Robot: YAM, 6 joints.
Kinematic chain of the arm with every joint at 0, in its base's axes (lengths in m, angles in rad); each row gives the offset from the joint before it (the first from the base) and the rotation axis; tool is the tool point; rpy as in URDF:
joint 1: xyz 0 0 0.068 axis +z
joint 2: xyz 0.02 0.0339 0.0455 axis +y
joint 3: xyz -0.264 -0.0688 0 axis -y
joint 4: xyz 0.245 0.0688 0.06 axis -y
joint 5: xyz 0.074 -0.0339 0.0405 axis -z
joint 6: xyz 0.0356 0 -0.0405 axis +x
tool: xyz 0 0 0 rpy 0 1.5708 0
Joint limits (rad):
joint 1: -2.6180..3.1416
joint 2: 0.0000..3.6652
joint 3: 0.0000..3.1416
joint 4: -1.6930..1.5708
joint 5: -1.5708..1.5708
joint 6: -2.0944..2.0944
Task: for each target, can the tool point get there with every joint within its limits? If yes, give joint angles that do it. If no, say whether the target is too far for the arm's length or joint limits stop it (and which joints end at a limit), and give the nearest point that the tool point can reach.
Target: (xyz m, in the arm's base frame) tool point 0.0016 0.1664 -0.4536
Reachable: no: joint limits stop it (at a limit: joint 2) | nearest point 0.0017 0.1814 -0.3740 | short by 0.081 m
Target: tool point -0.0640 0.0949 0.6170
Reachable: yes | joints -0.8313 0.6356 1.6735 0.4726 -0.4870 1.4895
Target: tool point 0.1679 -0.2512 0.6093
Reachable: yes | joints 2.0637 0.7185 2.4834 -0.0255 0.9552 -0.4727
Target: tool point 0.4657 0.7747 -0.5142
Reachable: no: too far | nearest point 0.2768 0.4604 -0.2368 | short by 0.460 m
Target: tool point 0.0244 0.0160 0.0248
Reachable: yes | joints -1.5020 3.2462 0.3759 -0.9525 -0.7943 -1.1935
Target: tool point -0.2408 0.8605 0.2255
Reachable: no: too far | nearest point -0.1727 0.6171 0.1931 | short by 0.255 m
